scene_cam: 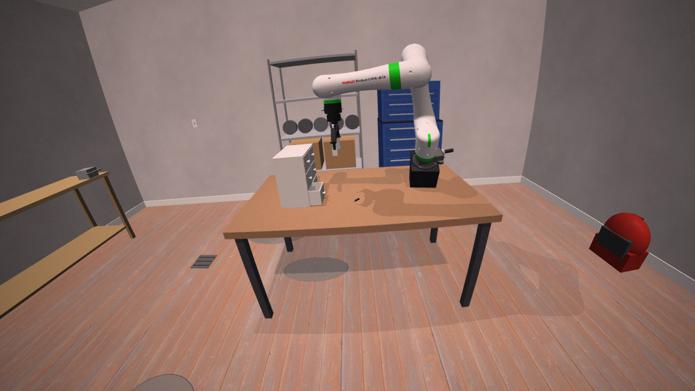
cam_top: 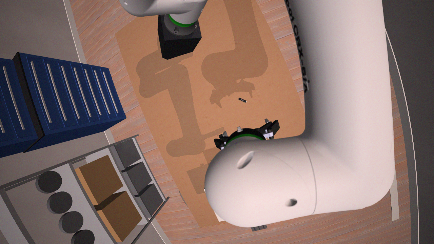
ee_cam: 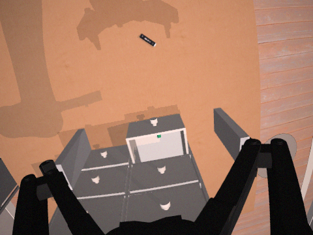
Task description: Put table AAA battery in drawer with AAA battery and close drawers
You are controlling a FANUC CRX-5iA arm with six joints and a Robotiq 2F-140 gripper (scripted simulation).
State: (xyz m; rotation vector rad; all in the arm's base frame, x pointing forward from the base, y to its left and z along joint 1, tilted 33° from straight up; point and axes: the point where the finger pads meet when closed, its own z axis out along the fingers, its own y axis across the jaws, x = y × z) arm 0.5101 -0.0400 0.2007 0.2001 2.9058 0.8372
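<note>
Now: hand 30 cm above the AAA battery, 9 cm past it and 2 cm to the right of it. Round my hand: green battery: 30 cm below, 15 cm ahead, 1 cm to the right.
</note>
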